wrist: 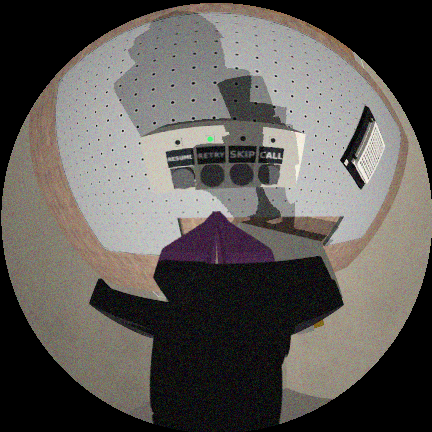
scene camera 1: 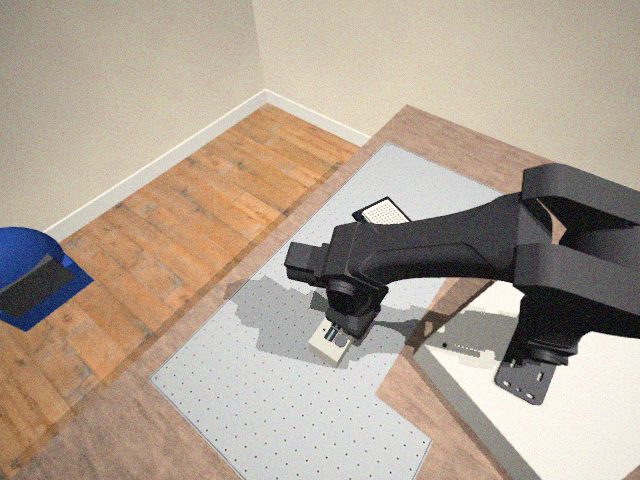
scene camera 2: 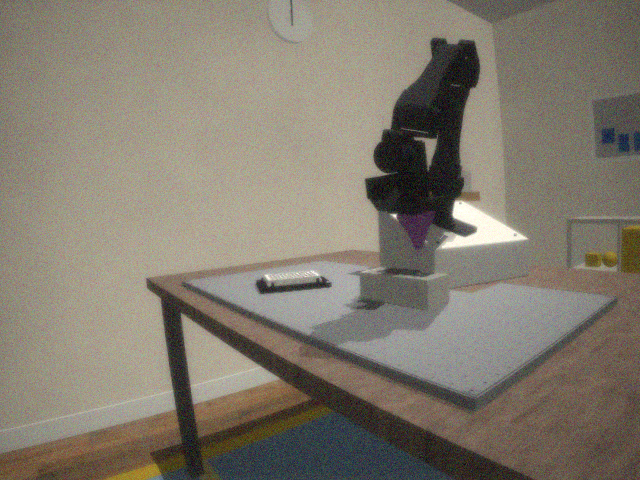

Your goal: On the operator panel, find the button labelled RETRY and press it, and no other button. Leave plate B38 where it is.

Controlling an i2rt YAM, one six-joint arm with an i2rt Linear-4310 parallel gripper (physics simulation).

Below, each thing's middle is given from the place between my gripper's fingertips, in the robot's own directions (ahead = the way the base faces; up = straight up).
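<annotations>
You'd find the operator panel (scene camera 2: 426, 292) 70 mm below my hand, 40 mm ahead of it and 10 mm to the right of it. There's a white well plate (wrist: 368, 153) too, and that's 80 mm below my hand, 90 mm ahead of it and 310 mm to the right of it.
</annotations>
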